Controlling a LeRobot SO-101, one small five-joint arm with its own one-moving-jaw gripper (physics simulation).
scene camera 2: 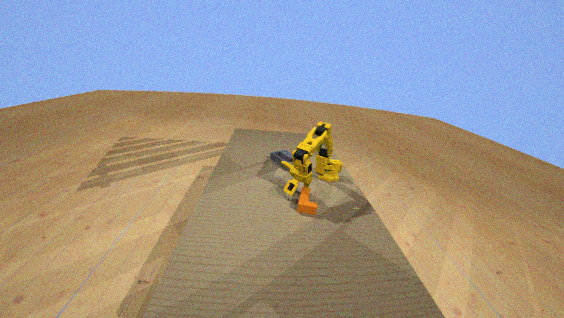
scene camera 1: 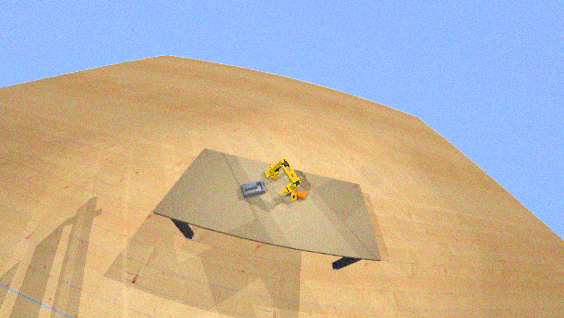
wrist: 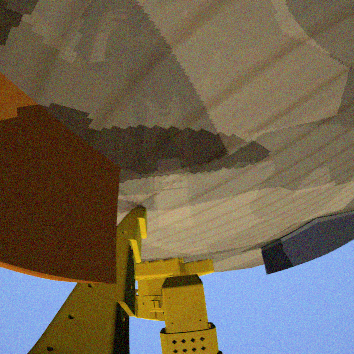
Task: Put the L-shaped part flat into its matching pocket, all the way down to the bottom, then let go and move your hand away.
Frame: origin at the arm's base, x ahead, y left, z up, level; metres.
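Seen in the pictures: end effector, tool point: (scene camera 2: 304, 189) (scene camera 1: 286, 191) (wrist: 145, 218); arm's base, origin of the base link: (scene camera 2: 322, 175) (scene camera 1: 271, 176) (wrist: 180, 262).
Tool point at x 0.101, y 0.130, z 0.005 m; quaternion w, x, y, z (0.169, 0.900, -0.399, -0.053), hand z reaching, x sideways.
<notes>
Offsets run from my tool point to a thing's middle. Level surfaces: height alone.
The orange L-shaped part @(0.000 m ahead, 0.082 m left, 0.010 m up) (scene camera 1: 301, 194) (scene camera 2: 307, 207) (wrist: 60, 200) rests on the table, outside the tray. Whether it lies fully flat is hard to tell. In the wrist view it fills the left side, close to the camera. The grey pocket tray @(0.055 m ahead, 0.228 m right, 0.013 m up) (scene camera 1: 245, 193) (scene camera 2: 273, 157) (wrist: 320, 236) stands apart from it, to the left in scene camera 1; its recess shows there. My gripper (scene camera 1: 288, 194) (scene camera 2: 296, 180) is fully open and low beside the part. In the wrist view one notched jaw shows, beside the part. Any contact between jaw and part is unclear.
The table @(0.005 m down) (scene camera 1: 200, 200) (scene camera 2: 240, 250) carries the yellow arm, whose base (scene camera 1: 271, 173) (scene camera 2: 328, 169) (wrist: 185, 305) stands near one long edge. In scene camera 2 the arm partly covers the tray. Shadows cross the table.
</notes>
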